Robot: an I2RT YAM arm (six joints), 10 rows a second.
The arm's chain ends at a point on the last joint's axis. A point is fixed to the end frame.
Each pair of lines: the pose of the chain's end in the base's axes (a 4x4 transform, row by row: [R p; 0 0 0 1], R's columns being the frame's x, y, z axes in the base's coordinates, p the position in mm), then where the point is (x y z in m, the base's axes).
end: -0.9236 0.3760 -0.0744 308.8; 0.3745 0.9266 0.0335 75.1; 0.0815 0.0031 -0.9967 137.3; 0 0 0 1
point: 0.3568 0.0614 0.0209
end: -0.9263 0.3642 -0.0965 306.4; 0.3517 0.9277 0.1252 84.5; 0.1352 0.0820 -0.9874 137.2; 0 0 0 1
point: 0.3521 0.0824 0.0190
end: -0.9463 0.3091 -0.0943 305.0; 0.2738 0.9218 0.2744 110.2; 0.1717 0.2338 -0.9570 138.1; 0 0 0 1
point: 0.3518 0.1294 0.0220
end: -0.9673 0.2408 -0.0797 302.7; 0.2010 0.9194 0.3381 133.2; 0.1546 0.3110 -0.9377 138.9; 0 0 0 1
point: 0.3520 0.1638 0.0263
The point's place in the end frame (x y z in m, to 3 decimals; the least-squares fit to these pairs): -0.059 0.005 0.112
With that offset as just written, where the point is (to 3 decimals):
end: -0.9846 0.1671 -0.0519 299.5; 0.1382 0.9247 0.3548 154.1; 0.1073 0.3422 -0.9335 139.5; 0 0 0 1
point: 0.353 0.190 0.030
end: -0.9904 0.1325 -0.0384 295.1; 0.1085 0.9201 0.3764 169.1; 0.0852 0.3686 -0.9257 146.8; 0 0 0 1
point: 0.350 0.209 0.040
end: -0.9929 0.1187 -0.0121 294.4; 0.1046 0.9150 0.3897 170.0; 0.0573 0.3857 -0.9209 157.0; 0 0 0 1
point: 0.352 0.212 0.052
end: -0.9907 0.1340 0.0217 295.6; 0.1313 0.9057 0.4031 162.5; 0.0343 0.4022 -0.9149 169.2; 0 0 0 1
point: 0.357 0.204 0.067
